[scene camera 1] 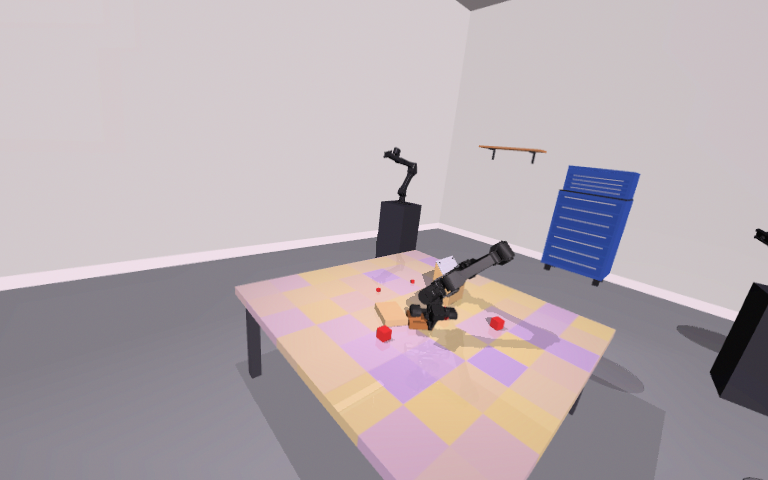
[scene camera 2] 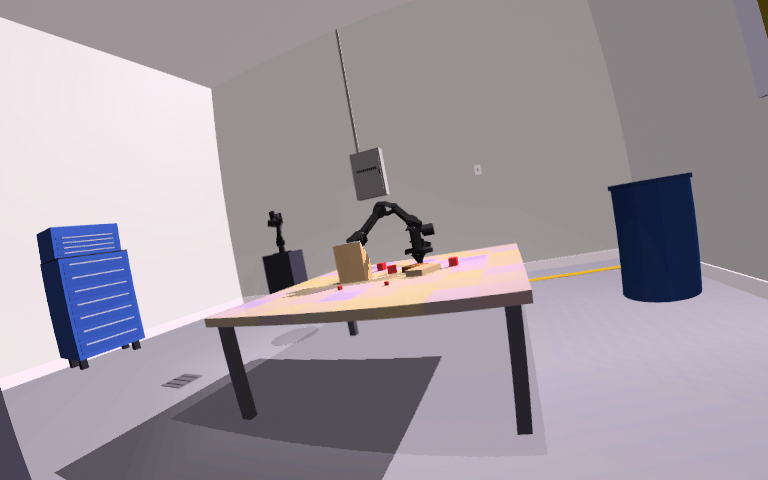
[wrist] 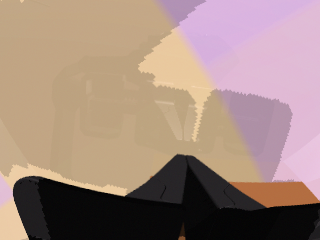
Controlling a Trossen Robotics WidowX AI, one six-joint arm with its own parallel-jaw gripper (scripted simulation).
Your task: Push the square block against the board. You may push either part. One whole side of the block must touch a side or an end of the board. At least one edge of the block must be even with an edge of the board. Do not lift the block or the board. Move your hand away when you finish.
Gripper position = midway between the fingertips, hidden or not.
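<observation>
I can see my gripper (scene camera 1: 430, 330), and the wrist view shows my gripper too (wrist: 183, 163).
</observation>
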